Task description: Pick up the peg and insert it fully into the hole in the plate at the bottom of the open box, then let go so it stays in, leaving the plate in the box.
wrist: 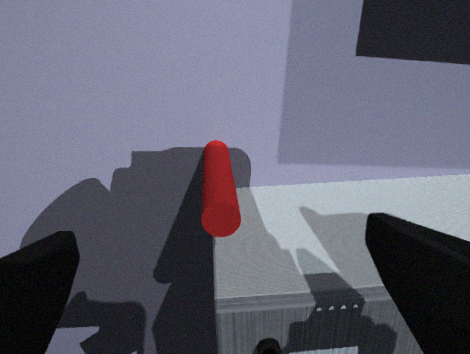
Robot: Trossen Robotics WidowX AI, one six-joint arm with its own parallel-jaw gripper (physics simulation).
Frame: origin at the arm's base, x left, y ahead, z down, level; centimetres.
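Seen in the pictures: gripper, fingertip midpoint: [224, 236].
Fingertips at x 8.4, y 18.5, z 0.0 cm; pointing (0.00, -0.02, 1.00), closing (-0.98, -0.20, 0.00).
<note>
A point is followed by its place in that frame.
The red peg [218, 187] {x 8.4, y 18.8, z 3.0 cm} is near the middle of the wrist view, its round near end facing the camera. It appears to stand upright, beside the left edge of a pale grey block-like body [260, 270] {x 7.6, y 15.7, z 1.7 cm}. My gripper [224, 236] {x 8.4, y 18.5, z 0.0 cm} is open and empty, with one black finger at the left and one at the right. The peg shows between the two fingers, a little ahead of the fingertip line; its distance in depth is hard to judge. A small dark round spot [268, 346] {x 7.9, y 14.3, z -0.6 cm} shows on the streaked grey face at the bottom edge. I cannot tell whether it is the plate's hole.
The pale body spreads to the right, behind the right finger. A black rectangular thing [415, 31] is at the top right. The lavender surface [125, 75] {x 12.0, y 23.3, z 9.7 cm} extends across the upper left. Dark shadows of the arm fall over the surface and the pale body.
</note>
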